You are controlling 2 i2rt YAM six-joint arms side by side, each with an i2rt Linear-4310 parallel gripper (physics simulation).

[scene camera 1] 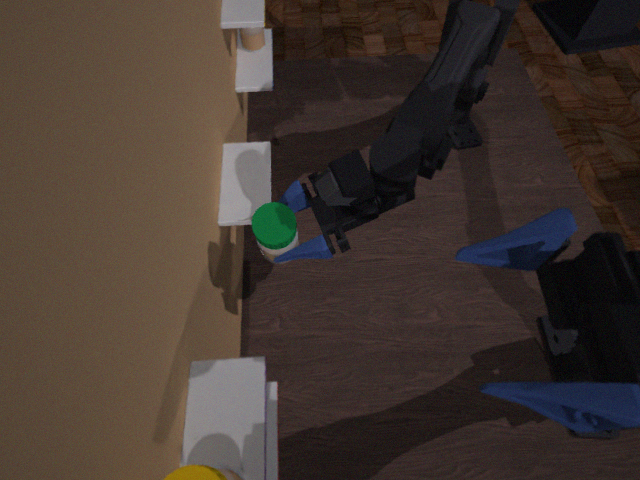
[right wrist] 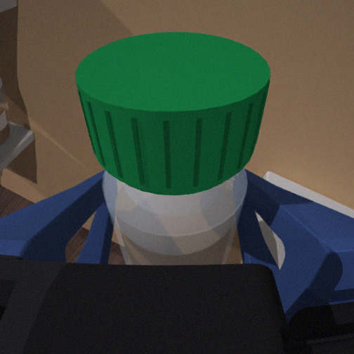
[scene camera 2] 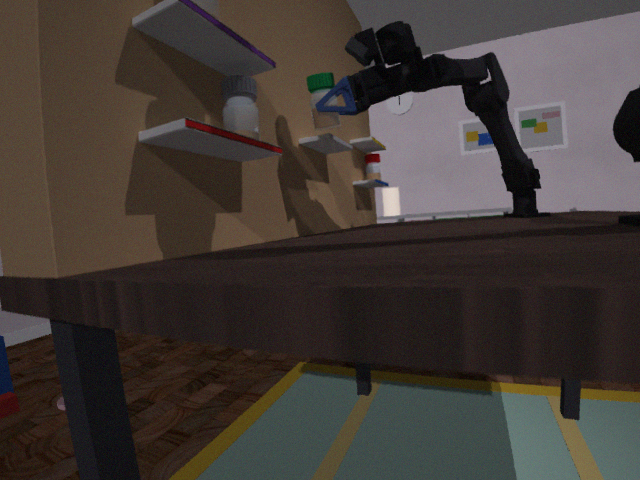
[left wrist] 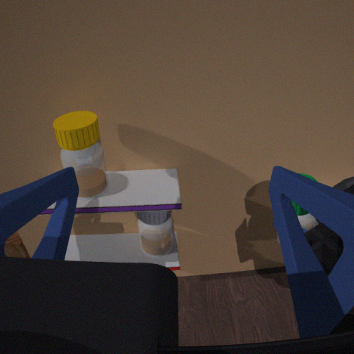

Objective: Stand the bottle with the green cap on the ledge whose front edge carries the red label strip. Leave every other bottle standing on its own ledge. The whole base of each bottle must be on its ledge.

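Frame: origin at the left arm's base, x up, y left, z back, level; metres.
Seen in the pictures: left gripper, fingertip midpoint: [scene camera 1: 468, 315]; right gripper, fingertip midpoint: [scene camera 2: 317, 109]; left arm's base at its link origin: [scene camera 1: 574, 372]; right arm's base at its link origin: [scene camera 1: 453, 119] [scene camera 2: 525, 216].
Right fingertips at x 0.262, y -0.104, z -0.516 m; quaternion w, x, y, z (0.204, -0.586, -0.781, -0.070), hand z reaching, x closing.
Offsets run from my right fingertips to a thing's top centre. "spot": to the spot under its first point.
The green-capped bottle @(dx +0.069, dy -0.003, dz +0.014 m) [scene camera 1: 274, 227] [scene camera 2: 324, 98] [right wrist: 172, 125] is nearly upright in the air, higher than the plain ledge. My right gripper [scene camera 1: 281, 232] [scene camera 2: 320, 107] [right wrist: 174, 178] is shut on it below the cap. The red-label ledge @(dx -0.106, dy +0.264, dz -0.016 m) [scene camera 2: 196, 136] [left wrist: 105, 247] is on the wall and carries a grey-capped bottle @(dx -0.001, dy +0.202, dz -0.029 m) [scene camera 2: 240, 111] [left wrist: 155, 232], upright at one end; the label shows as a red strip in scene camera 2. In the left wrist view the part of this ledge beside that bottle shows bare. My left gripper [scene camera 1: 470, 321] [left wrist: 173, 177] is open and empty, away from the wall.
The purple-label ledge @(dx +0.034, dy +0.264, dz -0.016 m) [scene camera 1: 227, 392] [scene camera 2: 206, 38] [left wrist: 142, 190] is directly above the red-label one and carries a yellow-capped bottle @(spot: dx +0.139, dy +0.269, dz -0.014 m) [scene camera 1: 193, 472] [left wrist: 82, 157]. A plain ledge @(dx -0.036, dy -0.135, dz -0.050 m) [scene camera 1: 245, 180] [scene camera 2: 324, 143] holds no bottle. A red-capped bottle @(dx -0.001, dy -0.574, dz -0.088 m) [scene camera 2: 372, 166] stands on the blue-label ledge @(dx -0.106, dy -0.533, dz -0.084 m) [scene camera 2: 364, 183], below the yellow-label ledge @(dx +0.034, dy -0.533, dz -0.084 m) [scene camera 2: 367, 143].
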